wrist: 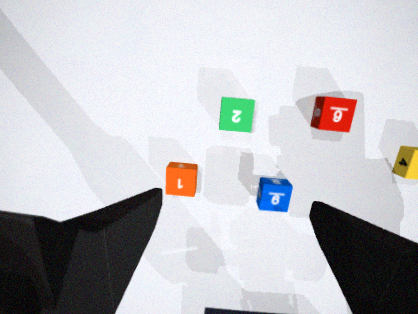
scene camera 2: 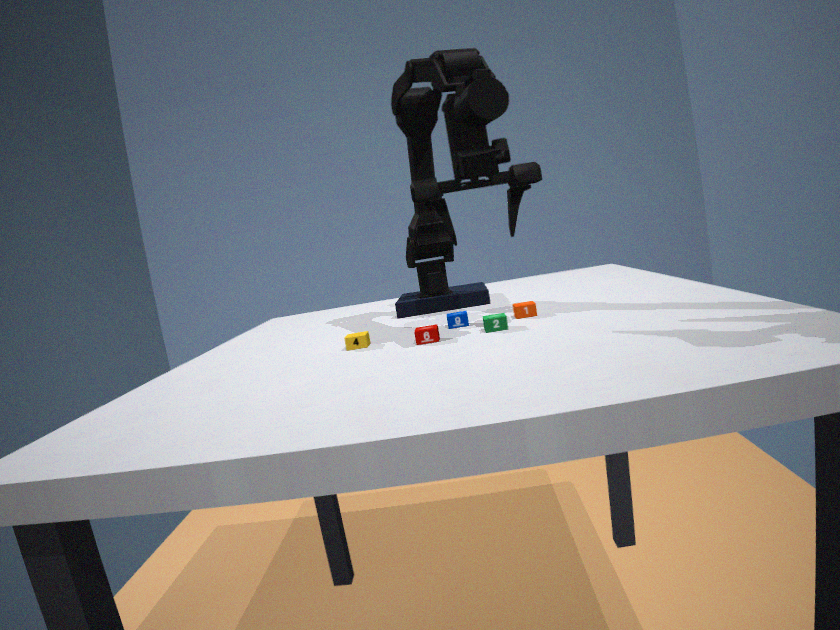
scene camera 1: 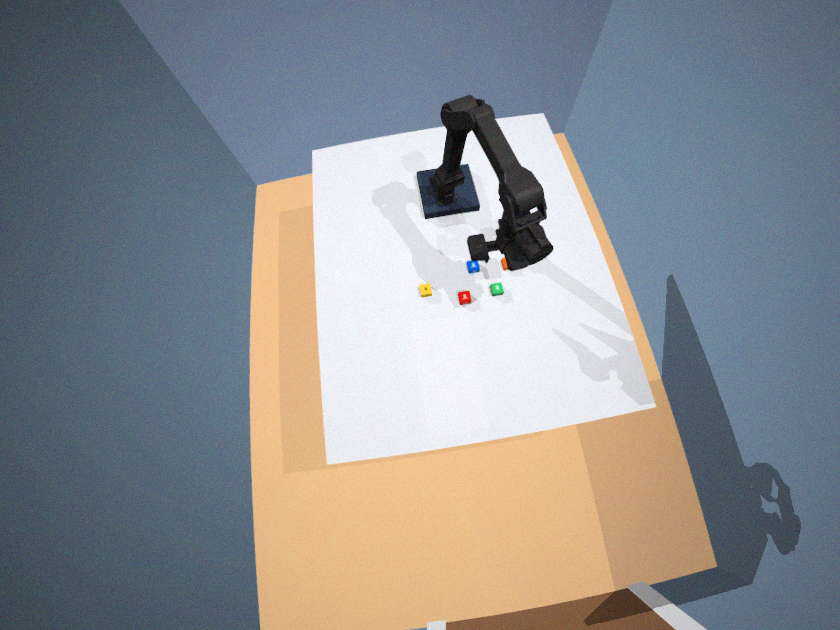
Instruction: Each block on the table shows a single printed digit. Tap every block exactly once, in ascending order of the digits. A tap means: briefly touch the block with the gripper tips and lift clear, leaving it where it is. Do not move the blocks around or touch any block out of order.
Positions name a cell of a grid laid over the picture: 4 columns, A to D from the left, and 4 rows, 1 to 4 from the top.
My gripper shows in the wrist view (C3), in scene camera 2 (C2) and in scene camera 1 (C2).
